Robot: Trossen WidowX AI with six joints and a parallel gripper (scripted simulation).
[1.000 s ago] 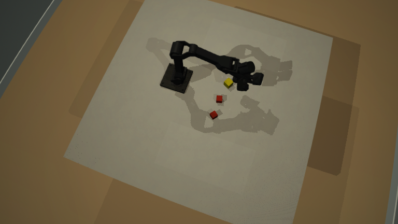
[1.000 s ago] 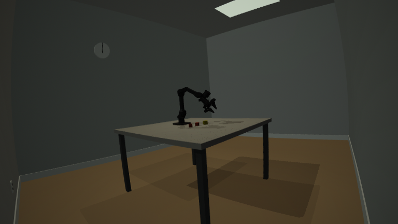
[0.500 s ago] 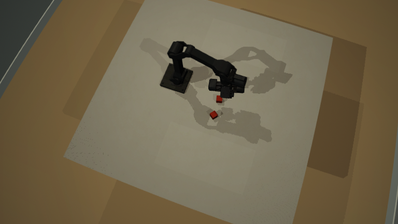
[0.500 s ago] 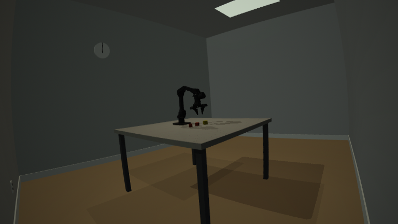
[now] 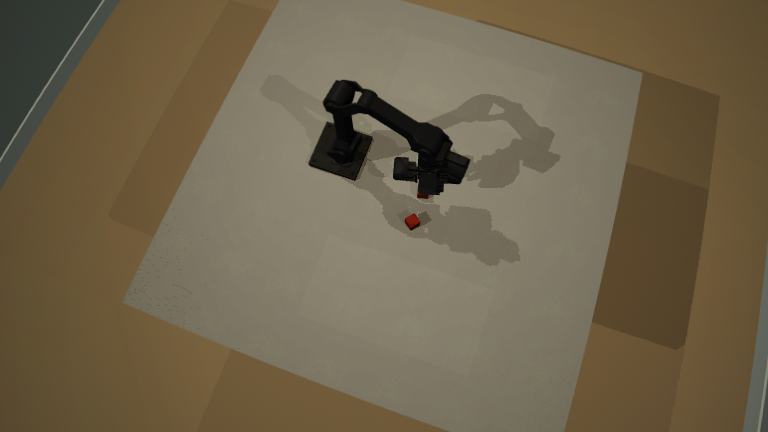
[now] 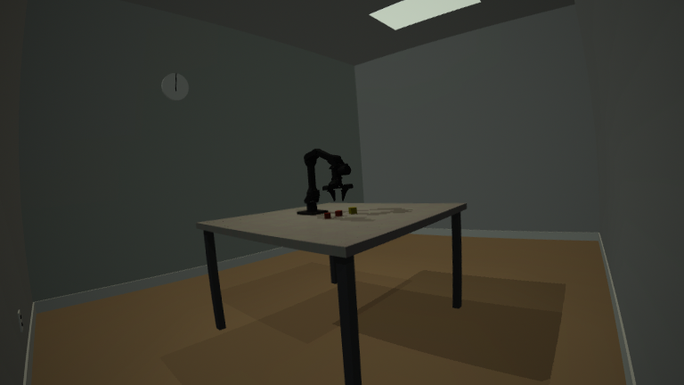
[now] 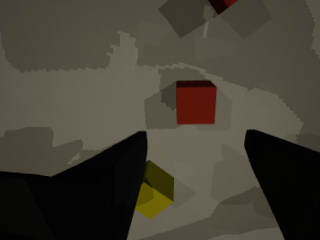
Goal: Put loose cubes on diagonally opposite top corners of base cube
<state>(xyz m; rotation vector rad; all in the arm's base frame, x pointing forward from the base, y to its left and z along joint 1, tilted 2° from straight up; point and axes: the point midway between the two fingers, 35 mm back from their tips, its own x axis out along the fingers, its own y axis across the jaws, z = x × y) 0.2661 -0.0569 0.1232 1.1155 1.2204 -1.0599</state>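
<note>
Now: gripper tip 110 mm to the right of the yellow base cube, 70 mm above it and 30 mm short of it.
</note>
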